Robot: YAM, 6 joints.
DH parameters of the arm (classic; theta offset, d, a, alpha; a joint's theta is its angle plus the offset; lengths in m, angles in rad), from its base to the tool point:
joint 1: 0 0.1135 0.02 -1.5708
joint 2: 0 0 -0.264 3.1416
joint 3: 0.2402 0 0.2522 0
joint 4: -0.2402 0 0.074 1.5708
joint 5: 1.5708 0 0 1.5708
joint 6: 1.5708 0.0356 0 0
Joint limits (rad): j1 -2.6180..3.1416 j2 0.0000..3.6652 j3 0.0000..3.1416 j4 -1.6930..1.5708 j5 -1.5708..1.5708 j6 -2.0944..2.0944
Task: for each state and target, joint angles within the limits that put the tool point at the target. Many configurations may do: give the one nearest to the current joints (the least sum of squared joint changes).
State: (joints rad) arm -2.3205 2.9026 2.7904 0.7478 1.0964 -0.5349
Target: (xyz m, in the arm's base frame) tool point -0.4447 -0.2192 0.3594
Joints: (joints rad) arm -2.6166 2.9416 3.1416 1.5119 1.2018 -0.5349
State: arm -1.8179 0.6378 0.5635 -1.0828 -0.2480 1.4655
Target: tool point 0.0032 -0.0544 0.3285
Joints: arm -1.7180 0.3967 0.8995 -1.0667 -0.3185 1.4655
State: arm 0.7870 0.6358 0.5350 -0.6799 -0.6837 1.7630
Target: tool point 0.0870 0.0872 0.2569
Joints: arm 0.6110 0.5672 0.5880 -0.6900 -0.6490 1.7630
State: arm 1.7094 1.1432 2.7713 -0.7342 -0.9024 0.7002
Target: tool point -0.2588 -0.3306 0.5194
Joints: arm 0.9700 0.7211 3.0402 -0.4353 -0.8437 0.7002
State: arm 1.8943 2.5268 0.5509 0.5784 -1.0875 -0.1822
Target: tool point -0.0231 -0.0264 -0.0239
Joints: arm 1.9385 3.0256 0.1090 0.4181 -1.0595 -0.1822
